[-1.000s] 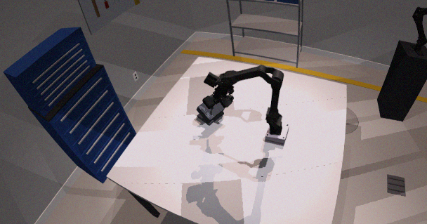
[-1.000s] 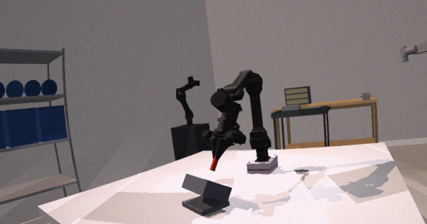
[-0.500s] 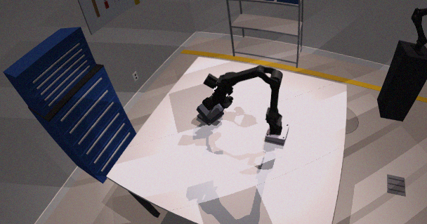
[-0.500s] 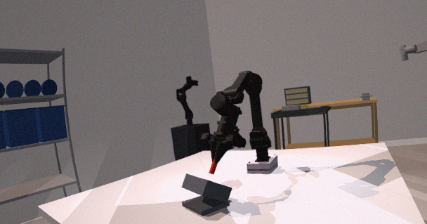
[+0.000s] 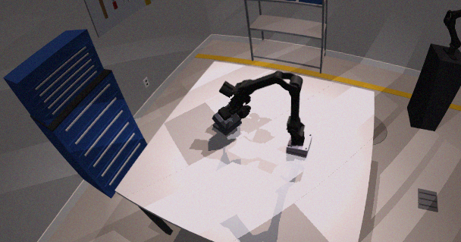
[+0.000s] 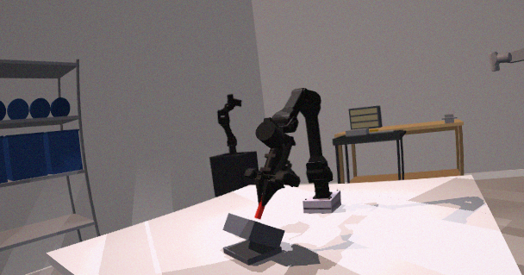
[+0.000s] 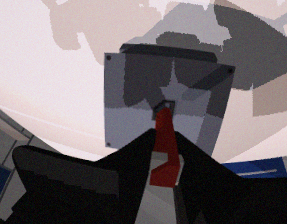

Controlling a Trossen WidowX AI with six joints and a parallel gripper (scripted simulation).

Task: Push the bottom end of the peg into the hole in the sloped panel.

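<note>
My gripper tip is 70 mm above the sloped panel, 40 mm short of it and 20 mm to the left of it. From my gripper tip the other things lie so: red peg: 10 mm behind, 10 mm above.
</note>
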